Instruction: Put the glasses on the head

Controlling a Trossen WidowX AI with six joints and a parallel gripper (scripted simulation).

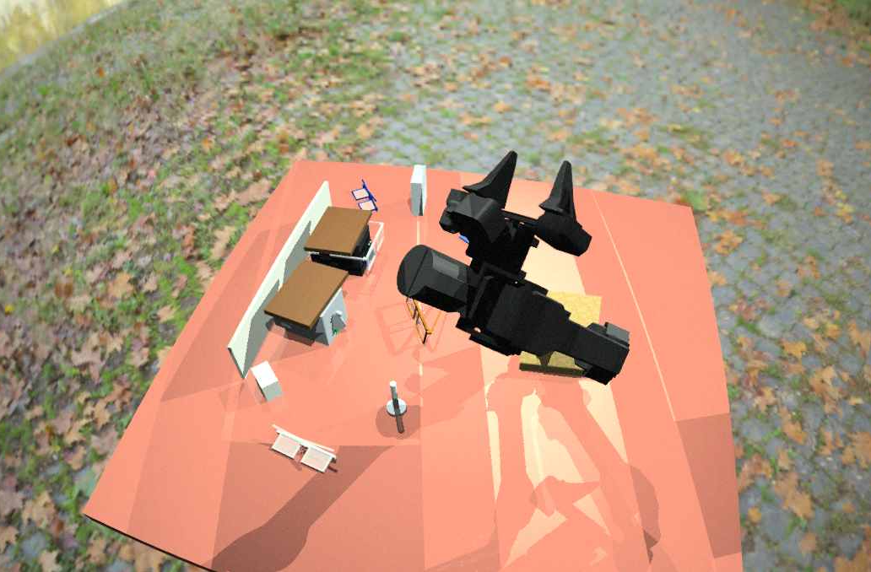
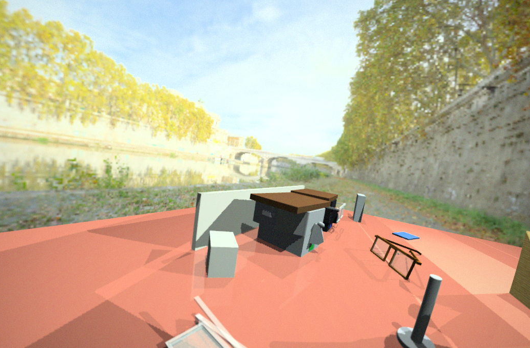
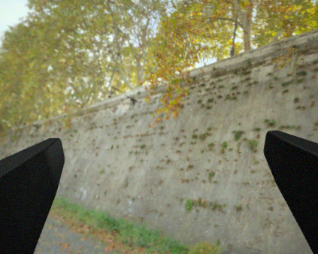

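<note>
Right now the grey peg stand is 220 mm ahead of my gripper tip, 10 mm to the right of it and 570 mm below it. Also, from my gripper tip: black head: 410 mm ahead, 410 mm to the right, 540 mm below; then grey display head: 420 mm ahead, 190 mm to the right, 540 mm below; then white block: 500 mm ahead, 570 mm below.
</note>
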